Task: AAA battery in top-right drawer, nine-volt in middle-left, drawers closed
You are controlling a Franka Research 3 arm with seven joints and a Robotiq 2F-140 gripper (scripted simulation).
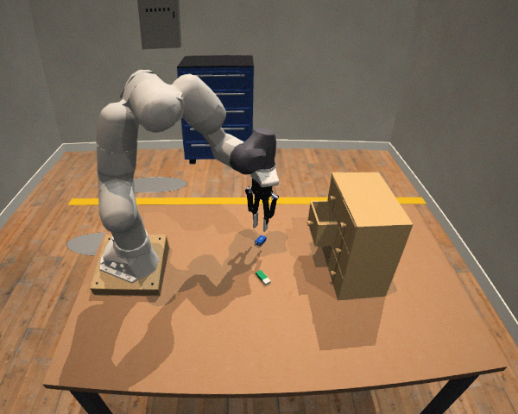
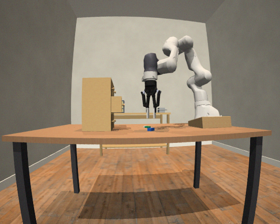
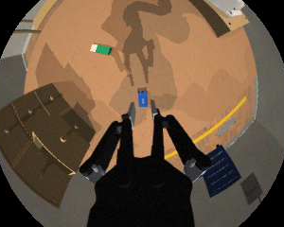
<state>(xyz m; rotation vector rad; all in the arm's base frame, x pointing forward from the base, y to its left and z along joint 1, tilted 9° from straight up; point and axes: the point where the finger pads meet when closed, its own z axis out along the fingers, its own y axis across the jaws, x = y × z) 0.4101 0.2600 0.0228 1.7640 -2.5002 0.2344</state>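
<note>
Now: hand 10 cm above the blue nine-volt battery. Also, from my hand: thin black AAA battery 36 cm ahead, 15 cm to the right, 12 cm above; then green-and-white AAA battery 20 cm to the right, 10 cm below, 4 cm ahead.
</note>
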